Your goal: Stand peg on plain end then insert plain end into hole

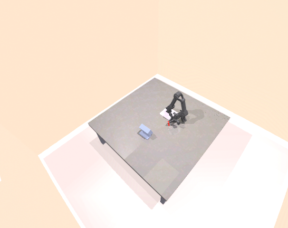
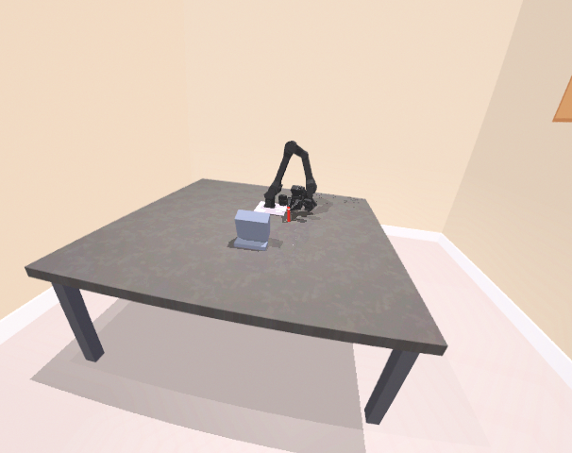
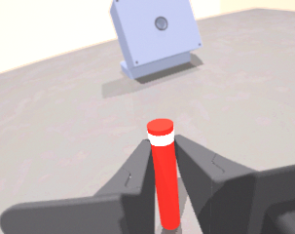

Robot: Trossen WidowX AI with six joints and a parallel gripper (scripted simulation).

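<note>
Now: the red peg 10 mm below my gripper tip. The rest, counted from my gripper tip: sloped panel (260 mm ahead, 120 mm to the right, 10 mm above).
</note>
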